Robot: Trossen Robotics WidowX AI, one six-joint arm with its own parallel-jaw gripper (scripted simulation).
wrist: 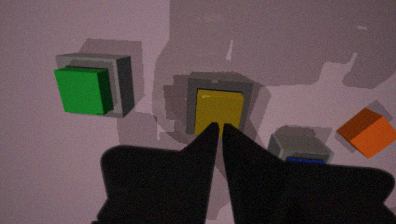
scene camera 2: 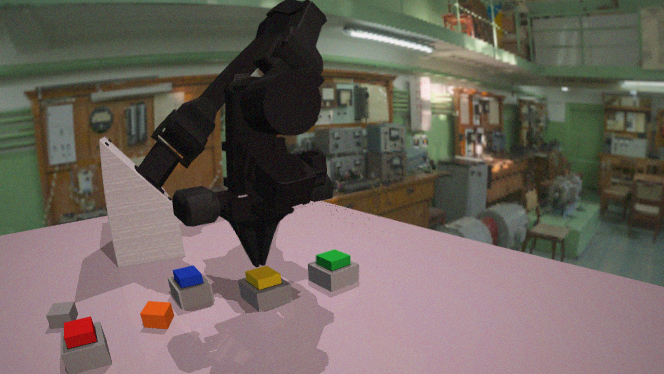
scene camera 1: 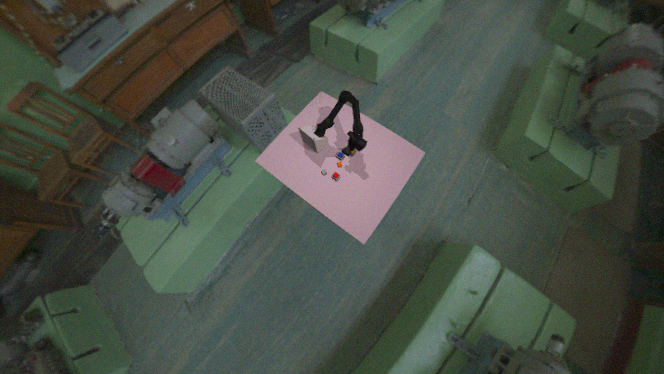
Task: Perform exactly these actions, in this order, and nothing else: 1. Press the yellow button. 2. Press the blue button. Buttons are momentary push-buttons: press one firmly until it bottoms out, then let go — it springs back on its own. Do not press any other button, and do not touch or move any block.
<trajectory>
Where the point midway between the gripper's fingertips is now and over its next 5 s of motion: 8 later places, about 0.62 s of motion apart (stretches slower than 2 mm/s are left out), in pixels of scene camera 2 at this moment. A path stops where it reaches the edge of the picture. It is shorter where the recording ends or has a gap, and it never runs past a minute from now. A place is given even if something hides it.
The gripper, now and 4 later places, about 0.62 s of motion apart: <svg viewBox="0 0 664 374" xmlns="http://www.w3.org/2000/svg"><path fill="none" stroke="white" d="M258 265L225 203L183 254L187 275L197 251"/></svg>
</trajectory>
